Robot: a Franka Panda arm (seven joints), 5 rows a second.
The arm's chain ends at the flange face. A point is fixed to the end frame.
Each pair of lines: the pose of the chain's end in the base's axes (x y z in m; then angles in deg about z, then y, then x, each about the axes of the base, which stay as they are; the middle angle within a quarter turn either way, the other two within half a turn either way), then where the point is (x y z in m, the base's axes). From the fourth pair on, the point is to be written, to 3 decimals.
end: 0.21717 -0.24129 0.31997 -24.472 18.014 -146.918
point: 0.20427 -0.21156 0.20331
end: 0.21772 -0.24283 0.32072 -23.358 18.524 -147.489
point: 0.20513 -0.21329 0.20398
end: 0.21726 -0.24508 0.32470 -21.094 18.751 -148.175
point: 0.20375 -0.21502 0.20820
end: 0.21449 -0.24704 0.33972 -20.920 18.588 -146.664
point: 0.201 -0.214 0.224
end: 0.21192 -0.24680 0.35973 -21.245 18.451 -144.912
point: 0.198 -0.210 0.245
